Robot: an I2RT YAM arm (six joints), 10 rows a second.
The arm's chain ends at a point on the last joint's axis. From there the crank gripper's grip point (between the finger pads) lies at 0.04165 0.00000 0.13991 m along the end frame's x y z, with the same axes.
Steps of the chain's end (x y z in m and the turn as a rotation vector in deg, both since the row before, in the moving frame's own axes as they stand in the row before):
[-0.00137 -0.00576 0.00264 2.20 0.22 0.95]
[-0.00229 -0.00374 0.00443 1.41 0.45 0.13]
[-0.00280 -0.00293 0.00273 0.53 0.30 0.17]
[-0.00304 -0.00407 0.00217 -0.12 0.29 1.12]
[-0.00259 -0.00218 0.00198 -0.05 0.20 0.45]
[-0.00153 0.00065 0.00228 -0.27 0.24 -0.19]
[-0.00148 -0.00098 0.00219 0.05 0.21 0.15]
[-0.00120 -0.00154 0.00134 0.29 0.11 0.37]
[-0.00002 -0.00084 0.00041 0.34 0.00 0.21]
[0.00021 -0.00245 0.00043 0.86 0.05 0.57]
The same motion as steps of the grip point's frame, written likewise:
[-0.00079 -0.01043 0.00239 2.20 0.22 0.95]
[-0.00119 -0.00708 0.00406 1.41 0.45 0.13]
[-0.00207 -0.00410 0.00250 0.53 0.30 0.17]
[-0.00234 -0.00296 0.00196 -0.12 0.29 1.12]
[-0.00210 -0.00173 0.00183 -0.05 0.20 0.45]
[-0.00094 0.00117 0.00210 -0.27 0.24 -0.19]
[-0.00097 -0.00099 0.00204 0.05 0.21 0.15]
[-0.00093 -0.00198 0.00126 0.29 0.11 0.37]
[-0.00002 -0.00152 0.00041 0.34 0.00 0.21]
[0.00034 -0.00413 0.00038 0.86 0.05 0.57]

